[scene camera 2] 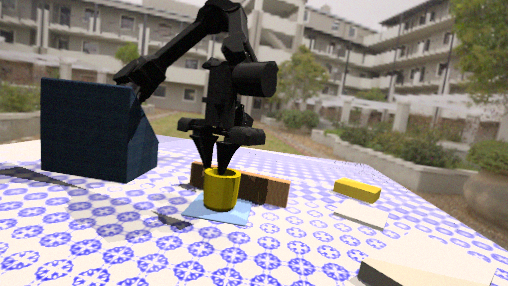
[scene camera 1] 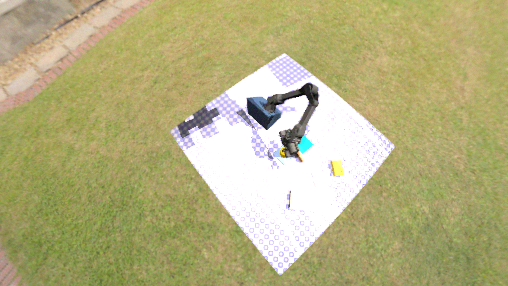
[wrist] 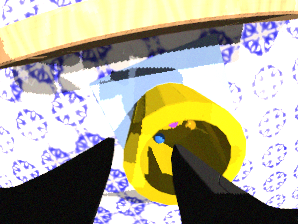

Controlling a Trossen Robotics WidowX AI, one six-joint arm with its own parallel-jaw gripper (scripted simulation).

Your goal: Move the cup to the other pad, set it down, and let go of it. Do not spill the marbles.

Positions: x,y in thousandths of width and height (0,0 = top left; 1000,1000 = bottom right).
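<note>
The gripper (scene camera 2: 422,603) appears in the wrist view (wrist: 482,663) as well, and so does a yellow cup (scene camera 2: 434,677), visible there at (wrist: 733,623). A wooden bar (scene camera 2: 538,670) shows in both scene camera 2 and the wrist view (wrist: 136,167). The scene also has a flat white tile (scene camera 2: 712,750), though in the wrist view the tile is out of frame.
</note>
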